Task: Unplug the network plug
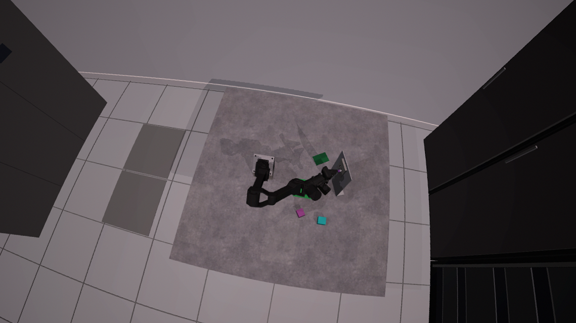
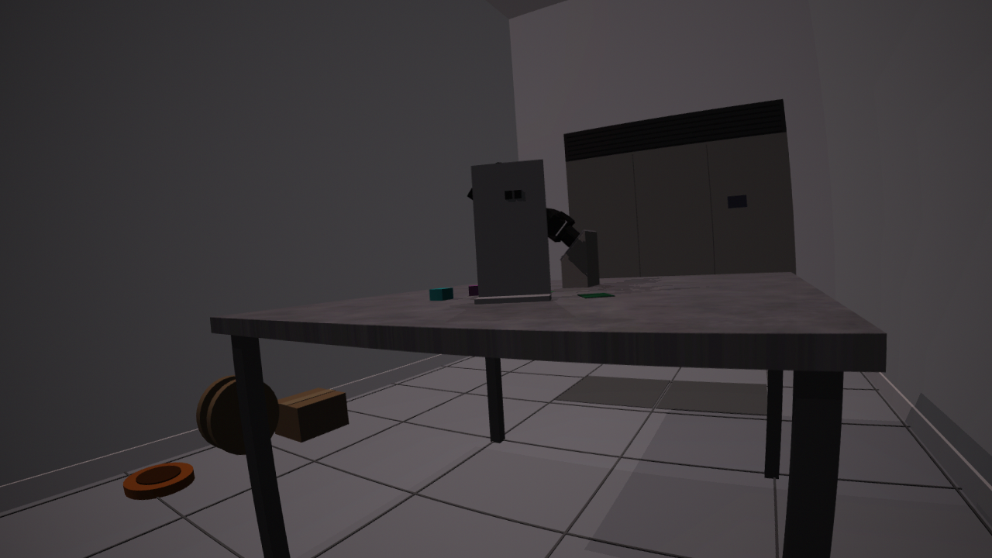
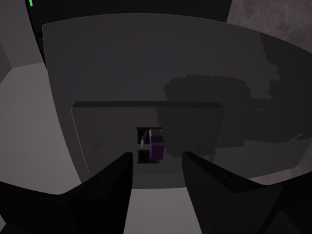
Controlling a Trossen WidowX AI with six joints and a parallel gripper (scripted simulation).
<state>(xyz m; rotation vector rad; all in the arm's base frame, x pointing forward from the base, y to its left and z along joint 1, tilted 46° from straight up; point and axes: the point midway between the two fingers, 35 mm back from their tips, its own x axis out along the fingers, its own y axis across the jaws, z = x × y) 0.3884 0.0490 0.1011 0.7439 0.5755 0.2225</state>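
Now: the network plug 20 mm ahead of my gripper tip and 10 mm to the left of it. Also, from my gripper tip: dark green patch: 240 mm below, 180 mm to the left, 60 mm behind; teal cube: 240 mm to the right, 230 mm below, 20 mm behind; grey upright panel: 90 mm below, 40 mm ahead, 20 mm to the left.
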